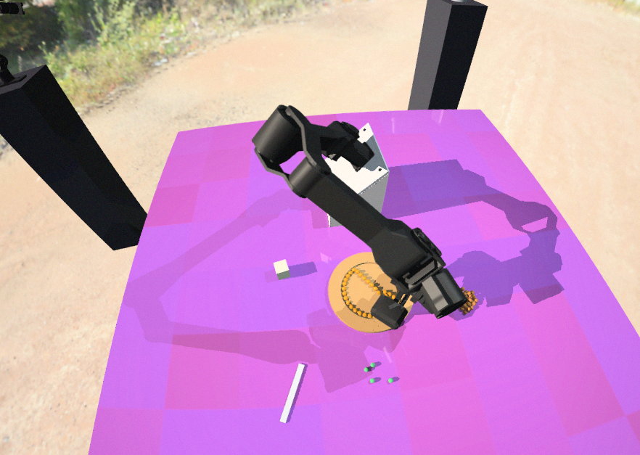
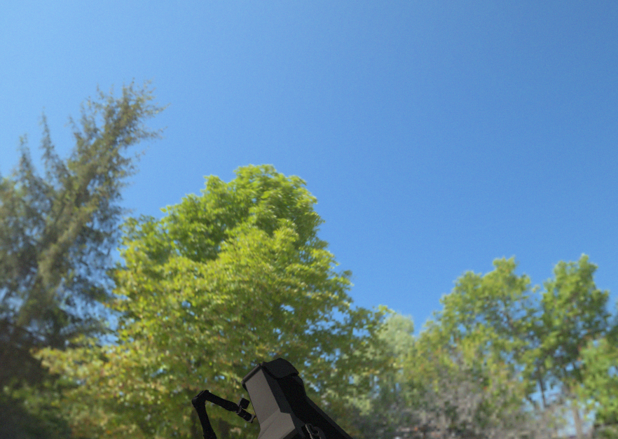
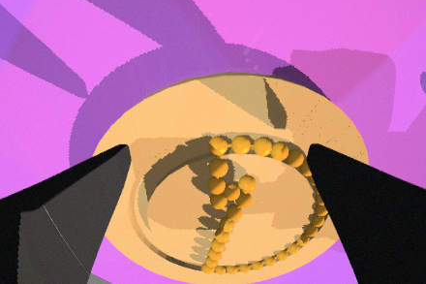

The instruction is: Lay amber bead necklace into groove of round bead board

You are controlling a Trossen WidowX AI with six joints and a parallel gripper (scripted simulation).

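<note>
Now: gripper tip 5 cm to the left of the round tan bead board, 4 cm past it and 1 cm above it. The rest, counted from my gripper tip: small cream cube 24 cm to the right, 15 cm behind; white bar 27 cm to the right, 13 cm ahead, 2 cm below.
</note>
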